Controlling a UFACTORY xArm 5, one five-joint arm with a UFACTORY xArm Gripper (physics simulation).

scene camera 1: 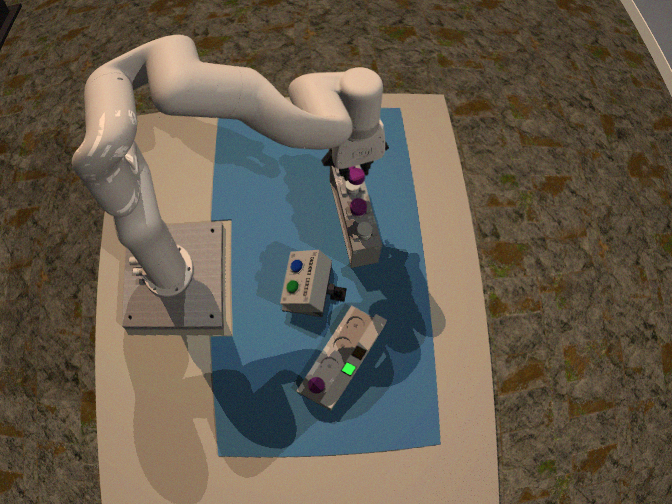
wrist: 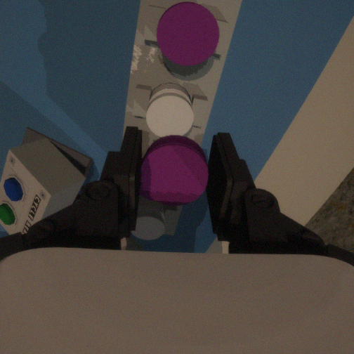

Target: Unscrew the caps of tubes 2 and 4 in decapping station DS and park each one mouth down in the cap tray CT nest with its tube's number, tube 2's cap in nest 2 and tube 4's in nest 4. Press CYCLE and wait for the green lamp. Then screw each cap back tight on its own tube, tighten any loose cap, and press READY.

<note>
I see my gripper, a control box and a cap tray.
My gripper is seen too in the wrist view.
</note>
